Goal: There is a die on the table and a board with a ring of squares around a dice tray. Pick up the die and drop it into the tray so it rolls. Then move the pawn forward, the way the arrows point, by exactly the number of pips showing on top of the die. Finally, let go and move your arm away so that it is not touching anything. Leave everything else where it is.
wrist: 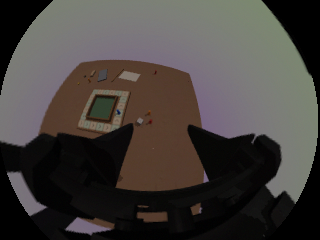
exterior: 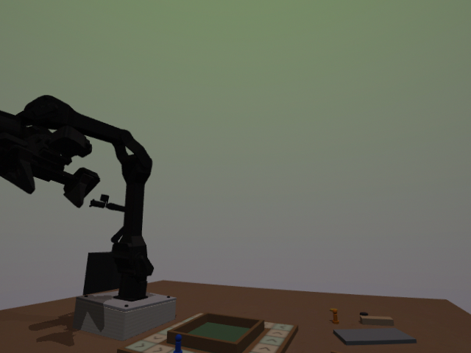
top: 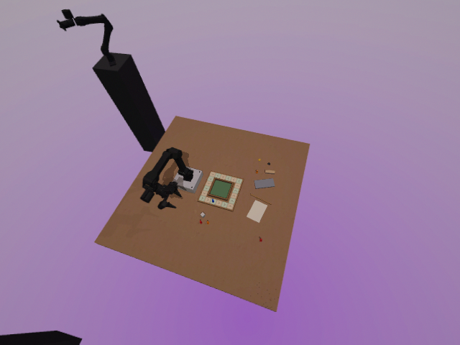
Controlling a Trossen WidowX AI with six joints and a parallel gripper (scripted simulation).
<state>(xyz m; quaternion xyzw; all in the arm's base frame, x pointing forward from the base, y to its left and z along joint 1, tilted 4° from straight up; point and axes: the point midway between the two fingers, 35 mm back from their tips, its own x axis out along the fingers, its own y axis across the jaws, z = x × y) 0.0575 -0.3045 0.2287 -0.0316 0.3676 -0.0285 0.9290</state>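
Right now the white die is 270 mm below my gripper tip, 100 mm ahead of it and 40 mm to the left of it. From my gripper tip the other things lie so: cream card (480 mm ahead, 280 mm below, 160 mm to the left); blue pawn (250 mm below, 160 mm to the left, 140 mm ahead); green dice tray (270 mm to the left, 270 mm below, 180 mm ahead).
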